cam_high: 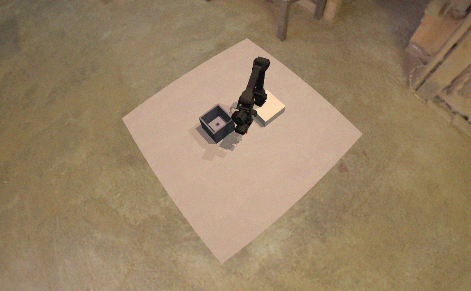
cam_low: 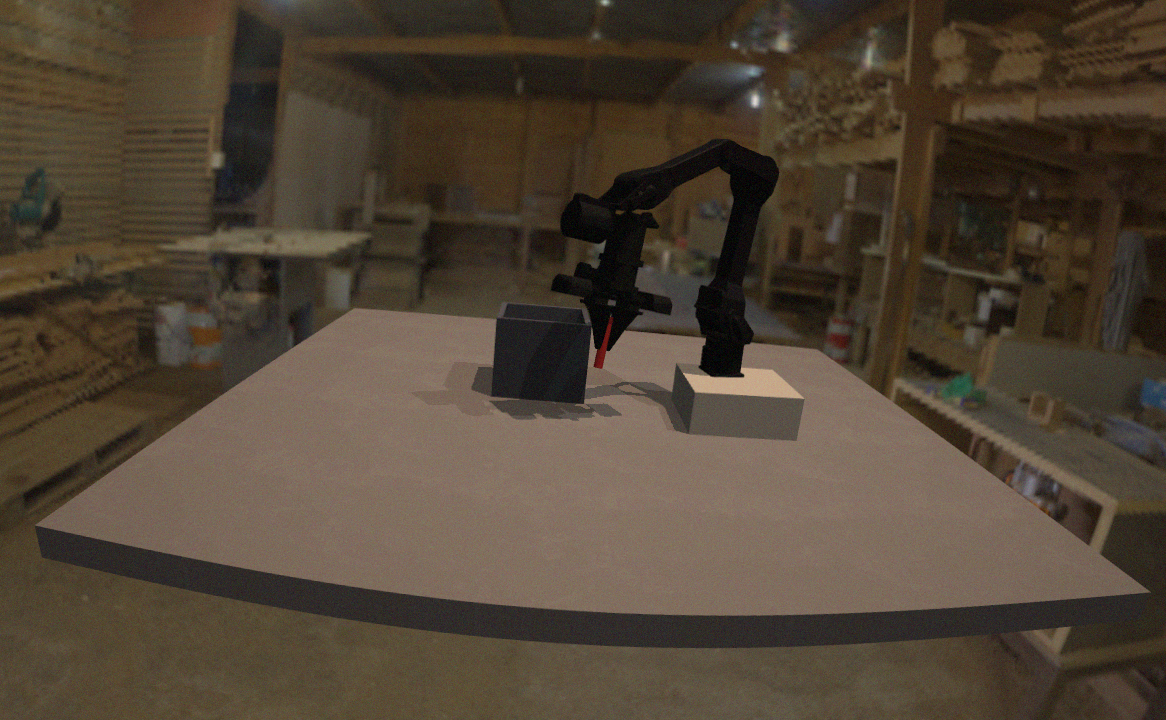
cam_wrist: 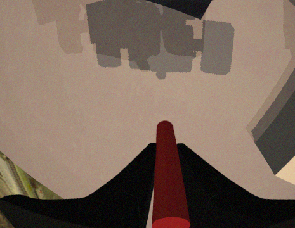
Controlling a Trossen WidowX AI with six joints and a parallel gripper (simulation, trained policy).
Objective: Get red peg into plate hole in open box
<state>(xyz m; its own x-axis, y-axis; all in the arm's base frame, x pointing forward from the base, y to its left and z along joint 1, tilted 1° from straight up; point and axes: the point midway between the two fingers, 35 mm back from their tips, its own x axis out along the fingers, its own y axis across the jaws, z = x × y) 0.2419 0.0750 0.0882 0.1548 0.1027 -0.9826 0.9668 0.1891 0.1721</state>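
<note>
Right now the plate is 60 mm ahead of my gripper tip, 200 mm to the right of it and 80 mm below it. The rest, counted from my gripper tip: red peg: 10 mm above.
</note>
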